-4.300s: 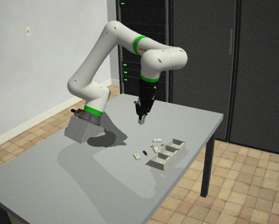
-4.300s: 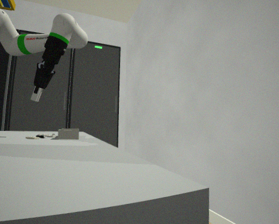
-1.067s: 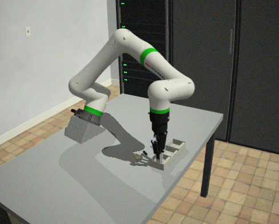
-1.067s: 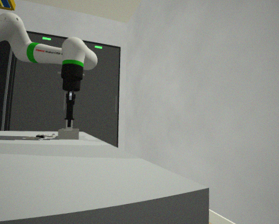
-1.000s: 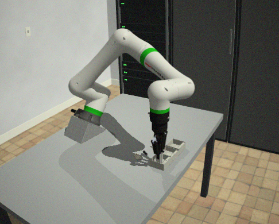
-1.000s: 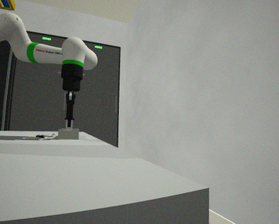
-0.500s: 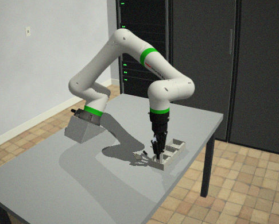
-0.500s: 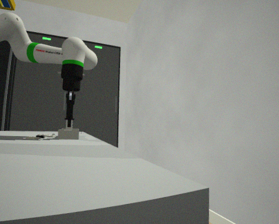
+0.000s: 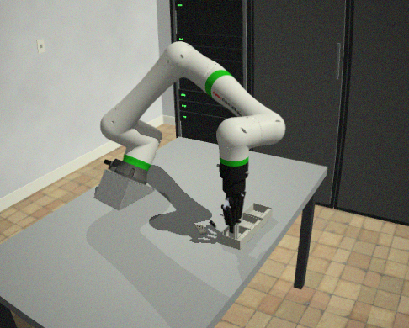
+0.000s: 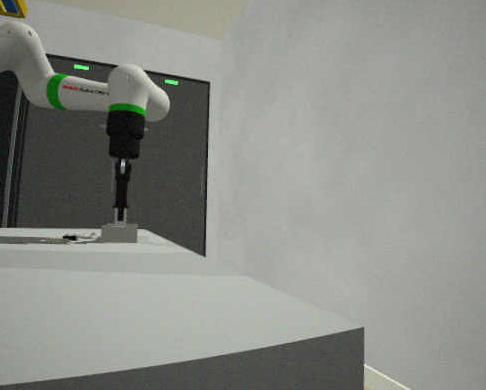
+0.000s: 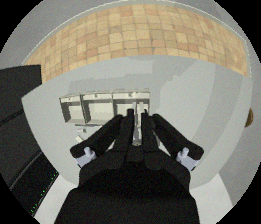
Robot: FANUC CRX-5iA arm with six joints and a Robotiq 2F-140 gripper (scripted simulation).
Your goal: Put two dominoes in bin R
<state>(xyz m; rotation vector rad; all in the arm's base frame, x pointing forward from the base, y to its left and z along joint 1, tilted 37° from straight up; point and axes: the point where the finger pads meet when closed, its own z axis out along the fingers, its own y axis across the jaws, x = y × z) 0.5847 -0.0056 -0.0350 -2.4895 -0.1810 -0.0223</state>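
The pale two-compartment bin block is 10 cm to the left of my hand, 3 cm below it and 1 cm behind it. Round my hand: small dark object (13 cm behind, 5 cm below, 4 cm to the left); cream domino (14 cm behind, 5 cm below, 1 cm to the right).
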